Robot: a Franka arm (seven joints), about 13 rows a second.
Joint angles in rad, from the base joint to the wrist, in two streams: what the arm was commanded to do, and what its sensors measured. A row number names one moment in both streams.
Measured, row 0:
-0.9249 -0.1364 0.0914 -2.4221 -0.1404 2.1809 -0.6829
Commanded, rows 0 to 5:
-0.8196 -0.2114 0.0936 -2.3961 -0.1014 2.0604 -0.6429
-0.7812 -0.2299 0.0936 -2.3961 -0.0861 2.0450 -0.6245
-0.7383 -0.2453 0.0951 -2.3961 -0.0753 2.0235 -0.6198
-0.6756 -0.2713 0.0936 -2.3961 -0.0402 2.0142 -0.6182
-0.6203 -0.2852 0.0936 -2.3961 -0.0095 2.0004 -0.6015
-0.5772 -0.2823 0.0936 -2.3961 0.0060 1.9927 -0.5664
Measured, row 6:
-0.6510 -0.2501 0.1035 -2.3878 -0.0269 2.0256 -0.6063
